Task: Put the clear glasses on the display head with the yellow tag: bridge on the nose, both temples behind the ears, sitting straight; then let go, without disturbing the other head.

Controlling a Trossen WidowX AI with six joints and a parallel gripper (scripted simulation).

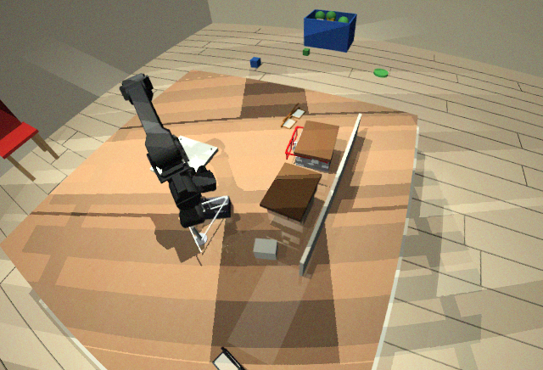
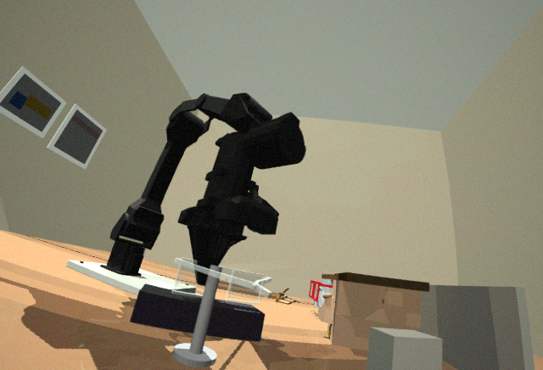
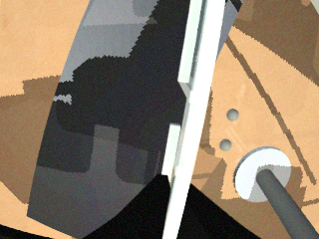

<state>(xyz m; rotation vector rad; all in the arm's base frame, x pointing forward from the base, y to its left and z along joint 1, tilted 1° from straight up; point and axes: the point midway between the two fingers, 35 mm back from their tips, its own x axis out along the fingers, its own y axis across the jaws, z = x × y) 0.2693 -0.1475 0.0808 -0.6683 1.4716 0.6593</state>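
My gripper tip is now 4 cm above the dark case, 3 cm to the right of it and 1 cm past it. The rest, counted from my gripper tip: white block (24 cm ahead, 3 cm below); then round white base (6 cm to the right, 4 cm ahead, 3 cm below); then long white panel (33 cm ahead, 29 cm to the left).
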